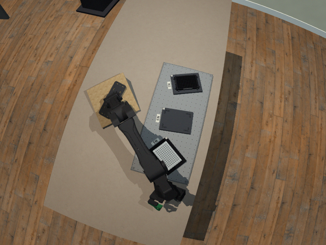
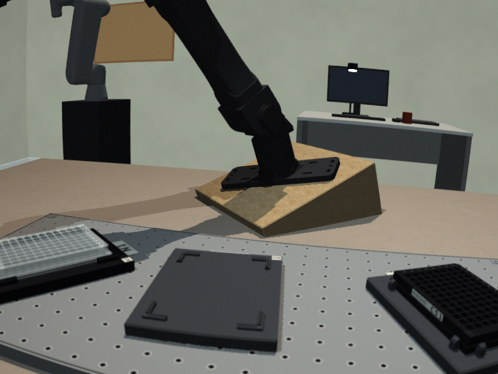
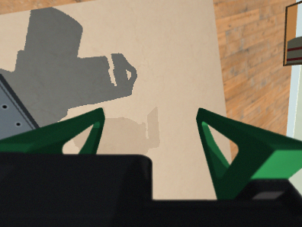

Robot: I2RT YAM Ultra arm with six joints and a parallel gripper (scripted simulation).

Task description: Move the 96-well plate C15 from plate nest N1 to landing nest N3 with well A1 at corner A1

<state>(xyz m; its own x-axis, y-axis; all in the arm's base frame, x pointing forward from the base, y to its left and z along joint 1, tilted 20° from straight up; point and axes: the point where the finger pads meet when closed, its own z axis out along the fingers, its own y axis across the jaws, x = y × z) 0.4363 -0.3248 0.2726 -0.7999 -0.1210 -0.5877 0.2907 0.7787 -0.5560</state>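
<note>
Right now my hand is 23 cm to the right of the clear 96-well plate C15, 9 cm above it and 8 cm past it. Also, from my hand: grey landing nest N3: 42 cm to the left, 12 cm behind, 10 cm below; then black nest N1: 23 cm to the left, 10 cm below, 8 cm behind; then black plate C51: 65 cm to the left, 15 cm behind, 9 cm below.
</note>
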